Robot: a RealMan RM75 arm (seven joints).
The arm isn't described. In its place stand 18 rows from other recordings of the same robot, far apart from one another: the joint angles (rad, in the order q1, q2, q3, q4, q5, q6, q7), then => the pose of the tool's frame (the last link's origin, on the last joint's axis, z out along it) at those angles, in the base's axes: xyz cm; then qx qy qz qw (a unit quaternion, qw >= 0).
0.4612 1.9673 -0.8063 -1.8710 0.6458 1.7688 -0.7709 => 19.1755, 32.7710, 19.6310, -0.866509, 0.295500, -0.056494, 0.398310
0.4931 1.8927 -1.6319 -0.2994 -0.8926 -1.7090 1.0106 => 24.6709, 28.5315, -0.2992, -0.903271, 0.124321, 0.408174, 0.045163
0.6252 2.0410 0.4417 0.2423 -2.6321 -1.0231 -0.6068 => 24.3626, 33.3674, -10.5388, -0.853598, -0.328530, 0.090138, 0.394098
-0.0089 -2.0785 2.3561 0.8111 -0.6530 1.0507 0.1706 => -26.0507, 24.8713, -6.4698, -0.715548, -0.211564, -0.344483, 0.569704
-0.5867 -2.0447 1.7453 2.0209 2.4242 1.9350 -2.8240 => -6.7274, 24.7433, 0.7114, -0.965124, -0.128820, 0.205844, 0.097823
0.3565 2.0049 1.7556 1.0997 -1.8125 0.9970 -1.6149 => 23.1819, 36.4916, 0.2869, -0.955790, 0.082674, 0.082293, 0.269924
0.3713 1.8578 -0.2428 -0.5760 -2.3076 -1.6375 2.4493 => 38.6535, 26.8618, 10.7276, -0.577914, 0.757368, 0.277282, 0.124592
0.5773 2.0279 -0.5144 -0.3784 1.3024 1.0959 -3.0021 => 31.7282, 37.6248, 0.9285, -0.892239, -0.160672, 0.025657, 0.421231
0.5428 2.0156 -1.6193 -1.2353 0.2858 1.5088 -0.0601 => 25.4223, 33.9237, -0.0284, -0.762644, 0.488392, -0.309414, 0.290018
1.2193 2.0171 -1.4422 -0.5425 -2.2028 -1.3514 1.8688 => 7.7862, 40.8629, -7.2976, 0.989334, -0.002248, 0.145254, 0.010704
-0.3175 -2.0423 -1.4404 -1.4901 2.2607 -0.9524 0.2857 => -15.9880, 33.9172, -3.3467, -0.872802, -0.418144, -0.090897, 0.234756
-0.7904 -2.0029 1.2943 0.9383 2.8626 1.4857 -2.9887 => -24.0767, 39.2121, 2.1387, -0.748331, -0.542061, 0.263942, 0.276595
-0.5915 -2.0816 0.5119 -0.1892 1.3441 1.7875 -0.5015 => -22.2953, 29.2133, -3.4080, -0.738159, -0.139839, -0.572905, 0.327638
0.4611 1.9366 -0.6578 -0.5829 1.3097 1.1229 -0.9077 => 34.8716, 36.7303, 7.9521, -0.645243, 0.635227, 0.323534, 0.274727
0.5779 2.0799 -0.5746 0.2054 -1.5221 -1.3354 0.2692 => 26.5527, 28.5425, -9.9076, -0.878338, 0.132053, 0.325852, 0.323891
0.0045 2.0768 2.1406 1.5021 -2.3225 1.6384 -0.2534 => 32.8217, 22.0662, 7.6119, -0.640859, 0.740428, 0.027650, 0.200751
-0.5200 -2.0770 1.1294 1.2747 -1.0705 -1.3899 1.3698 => -16.6737, 37.1084, 3.0103, -0.975069, -0.078872, -0.086258, 0.188626
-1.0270 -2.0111 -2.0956 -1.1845 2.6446 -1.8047 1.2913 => -8.9108, 40.8127, 5.5256, -0.976187, 0.021504, 0.196964, 0.088323
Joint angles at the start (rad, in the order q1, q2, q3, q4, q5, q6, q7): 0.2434, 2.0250, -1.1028, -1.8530, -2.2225, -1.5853, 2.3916
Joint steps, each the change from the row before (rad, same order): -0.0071, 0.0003, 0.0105, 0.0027, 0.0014, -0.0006, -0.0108; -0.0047, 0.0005, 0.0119, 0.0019, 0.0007, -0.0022, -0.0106; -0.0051, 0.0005, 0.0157, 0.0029, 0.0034, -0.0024, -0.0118; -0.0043, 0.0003, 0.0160, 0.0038, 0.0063, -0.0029, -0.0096; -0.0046, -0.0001, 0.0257, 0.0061, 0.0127, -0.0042, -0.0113; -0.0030, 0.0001, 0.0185, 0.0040, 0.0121, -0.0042, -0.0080; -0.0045, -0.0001, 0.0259, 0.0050, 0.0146, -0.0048, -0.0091; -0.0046, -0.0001, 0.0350, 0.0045, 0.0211, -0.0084, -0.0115; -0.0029, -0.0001, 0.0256, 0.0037, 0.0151, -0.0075, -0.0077; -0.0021, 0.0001, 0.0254, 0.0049, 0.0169, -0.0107, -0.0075; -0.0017, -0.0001, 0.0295, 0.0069, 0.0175, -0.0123, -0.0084
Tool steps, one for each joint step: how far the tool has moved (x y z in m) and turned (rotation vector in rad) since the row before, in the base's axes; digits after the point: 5 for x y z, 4 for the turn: 0.00361, -0.00110, 0.00191, 0.0055, -0.0013, -0.0043; 0.00300, -0.00087, 0.00217, 0.0058, -0.0019, -0.0028; 0.00337, -0.00098, 0.00280, 0.0076, 0.0007, -0.0033; 0.00297, -0.00097, 0.00268, 0.0067, 0.0044, -0.0037; 0.00375, -0.00119, 0.00440, 0.0116, 0.0109, -0.0052; 0.00211, -0.00105, 0.00299, 0.0070, 0.0101, -0.0016; 0.00324, -0.00148, 0.00448, 0.0122, 0.0130, -0.0046; 0.00332, -0.00215, 0.00611, 0.0162, 0.0178, -0.0026; 0.00241, -0.00174, 0.00432, 0.0108, 0.0131, -0.0023; 0.00212, -0.00202, 0.00378, 0.0070, 0.0151, -0.0012; 0.00273, -0.00225, 0.00435, 0.0085, 0.0166, -0.0025
